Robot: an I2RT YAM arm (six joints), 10 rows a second.
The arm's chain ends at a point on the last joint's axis. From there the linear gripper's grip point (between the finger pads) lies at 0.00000 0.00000 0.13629 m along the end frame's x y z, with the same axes.
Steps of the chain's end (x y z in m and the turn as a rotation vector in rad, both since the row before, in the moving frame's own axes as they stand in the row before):
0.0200 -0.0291 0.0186 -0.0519 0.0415 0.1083
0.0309 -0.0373 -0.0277 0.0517 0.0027 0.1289
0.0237 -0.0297 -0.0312 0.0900 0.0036 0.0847
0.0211 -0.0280 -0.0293 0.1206 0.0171 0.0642
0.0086 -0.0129 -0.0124 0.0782 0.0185 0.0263
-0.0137 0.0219 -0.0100 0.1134 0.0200 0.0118
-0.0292 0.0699 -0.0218 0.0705 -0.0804 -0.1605
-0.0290 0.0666 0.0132 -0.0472 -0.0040 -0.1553
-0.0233 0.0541 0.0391 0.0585 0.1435 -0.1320
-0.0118 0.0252 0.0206 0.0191 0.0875 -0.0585
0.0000 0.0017 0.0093 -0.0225 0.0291 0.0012
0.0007 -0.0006 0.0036 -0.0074 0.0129 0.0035
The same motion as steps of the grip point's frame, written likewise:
0.0253 -0.0217 0.0183 -0.0519 0.0415 0.1083
0.0317 -0.0443 -0.0279 0.0517 0.0027 0.1289
0.0247 -0.0419 -0.0318 0.0900 0.0036 0.0847
0.0239 -0.0443 -0.0303 0.1206 0.0171 0.0642
0.0113 -0.0235 -0.0128 0.0782 0.0185 0.0263
-0.0109 0.0065 -0.0109 0.1134 0.0200 0.0118
-0.0409 0.0612 -0.0226 0.0705 -0.0804 -0.1605
-0.0290 0.0730 0.0130 -0.0472 -0.0040 -0.1553
-0.0044 0.0449 0.0375 0.0585 0.1435 -0.1320
0.0000 0.0223 0.0201 0.0191 0.0875 -0.0585
0.0040 0.0048 0.0092 -0.0225 0.0291 0.0012
0.0025 0.0004 0.0036 -0.0074 0.0129 0.0035

